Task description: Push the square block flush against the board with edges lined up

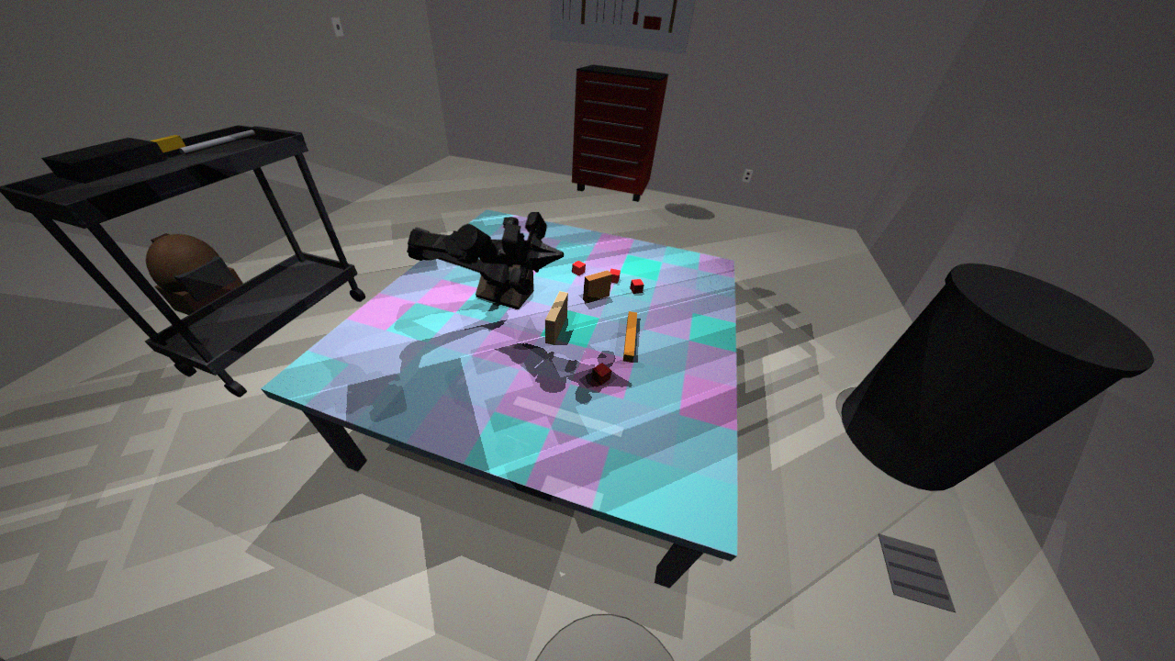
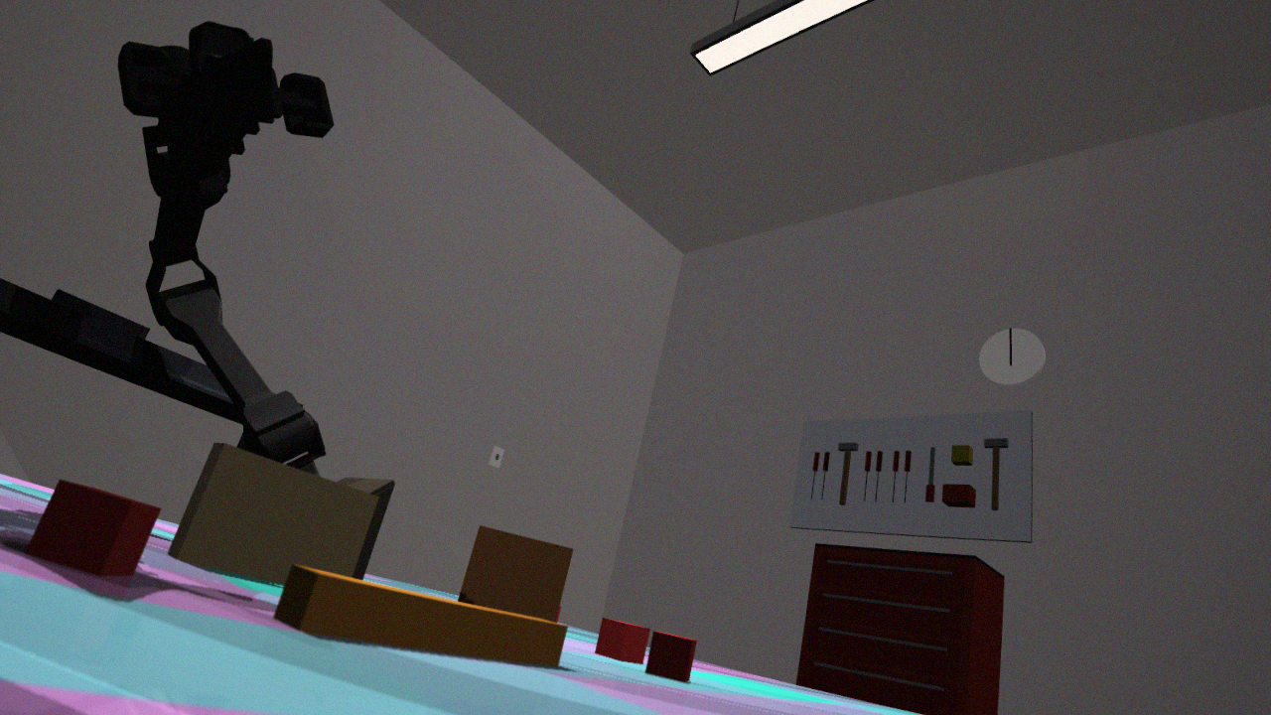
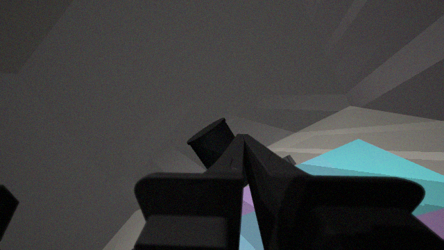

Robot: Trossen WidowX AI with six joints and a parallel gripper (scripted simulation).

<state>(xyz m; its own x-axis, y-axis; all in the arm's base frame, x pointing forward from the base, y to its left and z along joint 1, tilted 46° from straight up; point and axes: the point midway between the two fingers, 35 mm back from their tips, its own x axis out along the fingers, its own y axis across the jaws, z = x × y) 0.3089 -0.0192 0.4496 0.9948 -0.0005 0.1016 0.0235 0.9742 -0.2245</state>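
My gripper tip is 37 cm above the wide tan block, 21 cm to the right of it and 7 cm past it. From my gripper tip the other things lie so: long orange board 41 cm below, 24 cm to the left, 18 cm ahead; then brown block 43 cm to the left, 37 cm below, 2 cm ahead.
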